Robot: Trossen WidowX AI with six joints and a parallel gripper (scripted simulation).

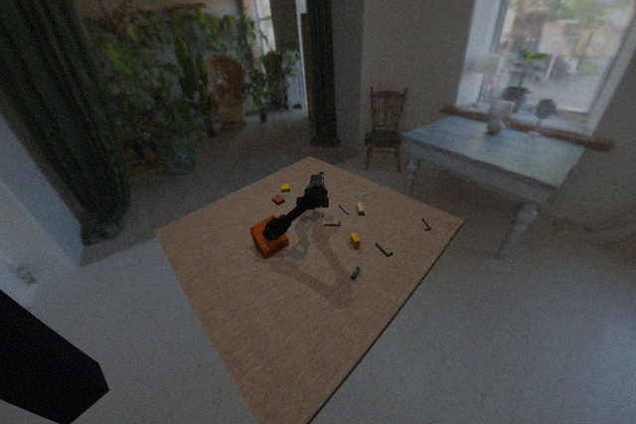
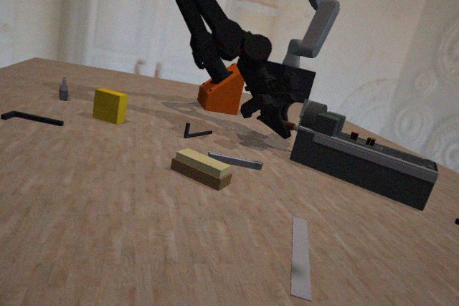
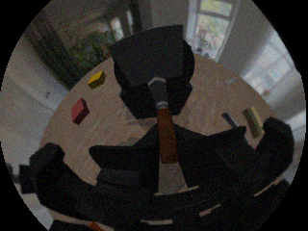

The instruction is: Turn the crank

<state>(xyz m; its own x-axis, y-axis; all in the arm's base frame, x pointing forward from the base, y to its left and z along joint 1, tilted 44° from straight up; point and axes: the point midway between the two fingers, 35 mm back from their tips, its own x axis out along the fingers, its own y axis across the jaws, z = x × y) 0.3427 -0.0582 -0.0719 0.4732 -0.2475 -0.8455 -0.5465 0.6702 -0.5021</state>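
Right now my gripper tip is 10 mm past the brown crank handle, 10 mm to the left of it and 30 mm below it. From my gripper tip the other things lie so: red pointer (110 mm ahead, 80 mm to the left, 50 mm above); red block (70 mm behind, 250 mm to the left, 20 mm below); grey bar (80 mm ahead, 160 mm to the right, 30 mm below).
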